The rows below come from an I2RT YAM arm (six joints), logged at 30 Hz.
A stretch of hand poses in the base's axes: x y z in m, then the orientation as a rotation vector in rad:
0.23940, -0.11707, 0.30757, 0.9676, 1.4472, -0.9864
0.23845, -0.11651, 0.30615, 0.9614, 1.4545, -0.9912
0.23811, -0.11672, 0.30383, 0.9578, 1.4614, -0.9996
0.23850, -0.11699, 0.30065, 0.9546, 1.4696, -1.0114
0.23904, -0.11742, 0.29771, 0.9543, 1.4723, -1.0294
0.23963, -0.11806, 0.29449, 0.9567, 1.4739, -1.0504
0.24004, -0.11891, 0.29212, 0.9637, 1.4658, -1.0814
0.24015, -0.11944, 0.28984, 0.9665, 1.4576, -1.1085
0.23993, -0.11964, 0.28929, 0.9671, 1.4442, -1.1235
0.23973, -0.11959, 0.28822, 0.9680, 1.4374, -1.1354
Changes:
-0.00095, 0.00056, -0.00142, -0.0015, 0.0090, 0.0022
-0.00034, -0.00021, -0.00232, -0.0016, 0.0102, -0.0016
0.00039, -0.00027, -0.00318, -0.0019, 0.0129, -0.0037
0.00054, -0.00043, -0.00294, -0.0056, 0.0117, -0.0100
0.00059, -0.00064, -0.00322, -0.0057, 0.0121, -0.0136
0.00041, -0.00085, -0.00237, -0.0122, 0.0098, -0.0236
0.00011, -0.00053, -0.00228, -0.0130, 0.0085, -0.0187
-0.00022, -0.00020, -0.00055, -0.0127, -0.0013, -0.0108
-0.00020, 0.00005, -0.00107, -0.0076, 0.0016, -0.0084

